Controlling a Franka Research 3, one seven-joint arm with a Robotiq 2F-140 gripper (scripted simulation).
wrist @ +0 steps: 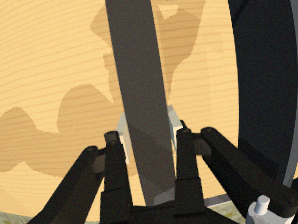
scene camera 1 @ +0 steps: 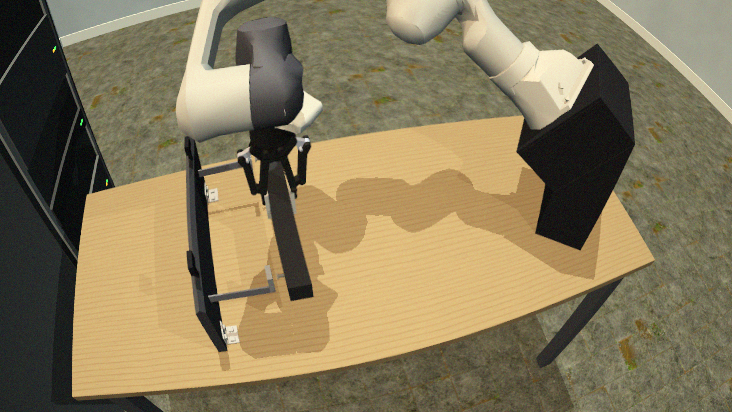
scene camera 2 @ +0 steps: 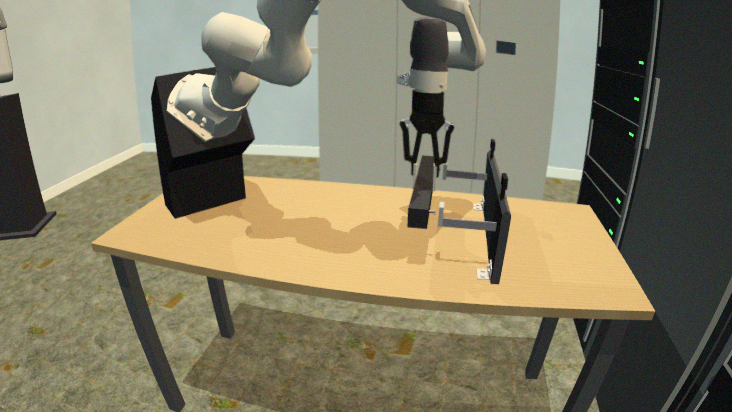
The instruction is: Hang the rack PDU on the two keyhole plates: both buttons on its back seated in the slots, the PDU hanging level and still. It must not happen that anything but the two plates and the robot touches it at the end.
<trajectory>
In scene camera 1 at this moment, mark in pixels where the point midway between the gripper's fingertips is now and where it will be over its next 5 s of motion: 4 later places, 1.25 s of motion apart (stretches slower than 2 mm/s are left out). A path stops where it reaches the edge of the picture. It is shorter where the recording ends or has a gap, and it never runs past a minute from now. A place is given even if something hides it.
My gripper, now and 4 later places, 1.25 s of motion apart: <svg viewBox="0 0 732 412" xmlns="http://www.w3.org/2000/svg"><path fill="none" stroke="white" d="M281 211L270 213L271 216L270 210L275 187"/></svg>
</trajectory>
